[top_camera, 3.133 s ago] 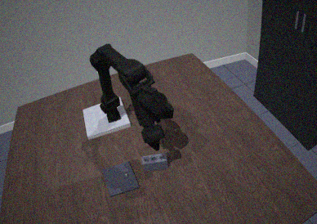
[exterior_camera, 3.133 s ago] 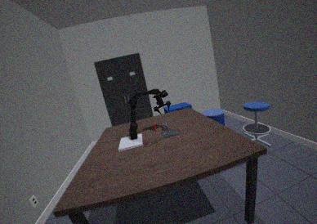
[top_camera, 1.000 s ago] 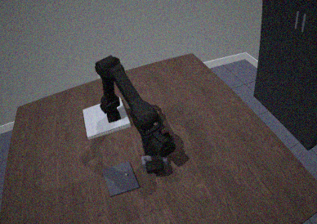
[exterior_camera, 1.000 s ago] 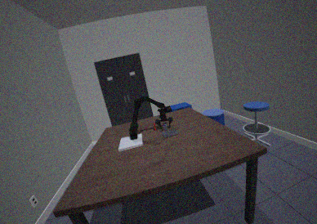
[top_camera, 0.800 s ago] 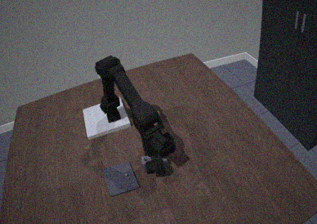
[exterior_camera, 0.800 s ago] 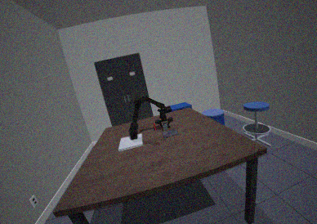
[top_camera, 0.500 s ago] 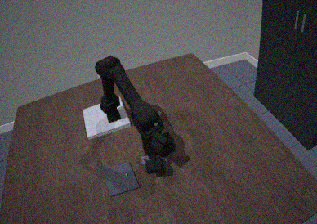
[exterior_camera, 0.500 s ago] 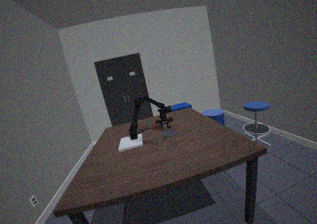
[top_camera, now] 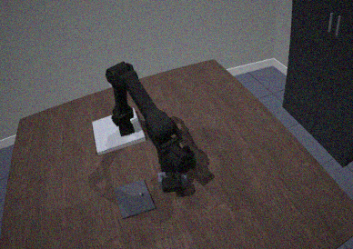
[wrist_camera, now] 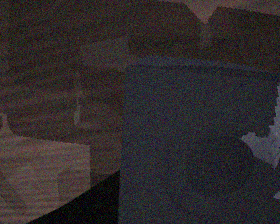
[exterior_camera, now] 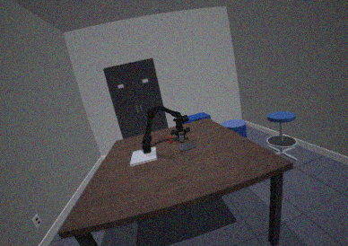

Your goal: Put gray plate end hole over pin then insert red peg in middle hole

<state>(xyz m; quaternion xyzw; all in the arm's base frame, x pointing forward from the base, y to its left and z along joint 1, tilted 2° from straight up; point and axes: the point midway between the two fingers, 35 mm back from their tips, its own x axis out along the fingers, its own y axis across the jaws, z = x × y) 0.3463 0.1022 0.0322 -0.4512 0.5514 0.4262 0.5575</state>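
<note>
Right now my gripper tip is 10 mm short of the gray base, 140 mm to the left of it and 10 mm above it. Also, from my gripper tip: gray plate 30 mm above; then red peg 120 mm behind, 20 mm to the left, 20 mm above.
</note>
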